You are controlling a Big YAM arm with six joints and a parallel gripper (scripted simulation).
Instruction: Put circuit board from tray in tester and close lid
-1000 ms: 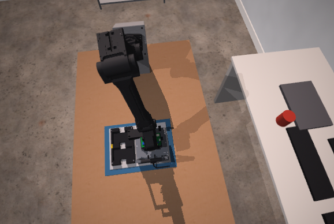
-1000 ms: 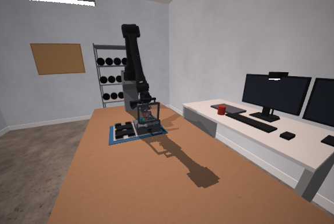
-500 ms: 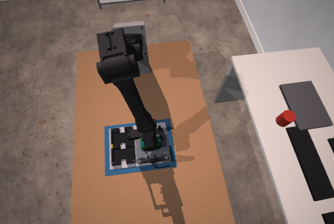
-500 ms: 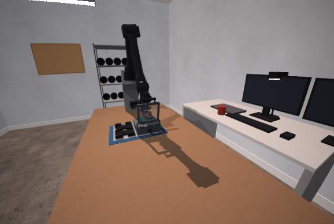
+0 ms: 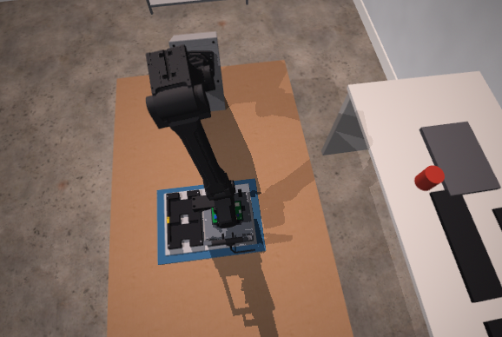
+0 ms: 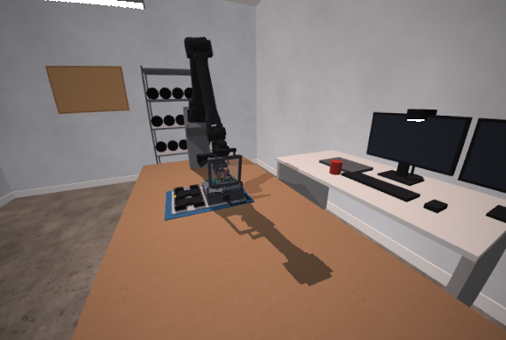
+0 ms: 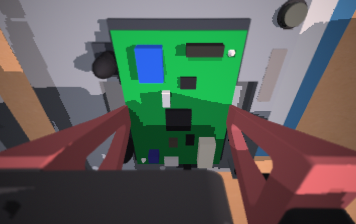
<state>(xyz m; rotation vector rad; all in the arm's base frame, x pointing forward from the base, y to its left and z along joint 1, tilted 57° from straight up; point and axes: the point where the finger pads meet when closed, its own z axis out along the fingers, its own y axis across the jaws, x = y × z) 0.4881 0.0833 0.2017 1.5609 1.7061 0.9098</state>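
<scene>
Now: hand right at the green circuit board. Round my hand: clear lid: 12 cm ahead, 10 cm above, 2 cm to the left.
</scene>
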